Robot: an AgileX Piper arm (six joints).
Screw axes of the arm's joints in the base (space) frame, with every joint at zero. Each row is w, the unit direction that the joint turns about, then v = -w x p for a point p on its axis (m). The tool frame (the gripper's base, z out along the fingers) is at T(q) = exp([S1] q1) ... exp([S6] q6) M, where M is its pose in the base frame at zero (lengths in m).
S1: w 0 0 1 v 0 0 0
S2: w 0 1 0 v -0.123 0 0
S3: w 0 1 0 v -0.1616 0 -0.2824
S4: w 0.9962 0 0.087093 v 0 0.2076 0
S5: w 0 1 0 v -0.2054 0 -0.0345
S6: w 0.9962 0 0.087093 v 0 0.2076 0
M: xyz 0.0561 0 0.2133 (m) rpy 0 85.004 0 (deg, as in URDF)
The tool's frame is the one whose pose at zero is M.
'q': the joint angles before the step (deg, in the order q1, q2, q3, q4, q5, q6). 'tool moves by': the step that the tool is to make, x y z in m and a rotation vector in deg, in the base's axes. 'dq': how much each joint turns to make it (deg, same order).
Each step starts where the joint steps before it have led.
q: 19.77 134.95 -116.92 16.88 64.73 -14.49
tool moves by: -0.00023 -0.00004 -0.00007 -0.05 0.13 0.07
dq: 0.00 0.00 0.00 -0.01 0.15 -0.02
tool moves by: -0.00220 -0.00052 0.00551 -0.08 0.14 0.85
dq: 0.00 -0.67 0.00 0.04 1.03 -0.60
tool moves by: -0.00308 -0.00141 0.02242 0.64 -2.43 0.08
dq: 0.00 -2.63 0.00 -0.23 0.13 0.00
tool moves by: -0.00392 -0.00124 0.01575 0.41 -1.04 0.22
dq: 0.00 -1.88 0.00 0.00 0.80 0.01
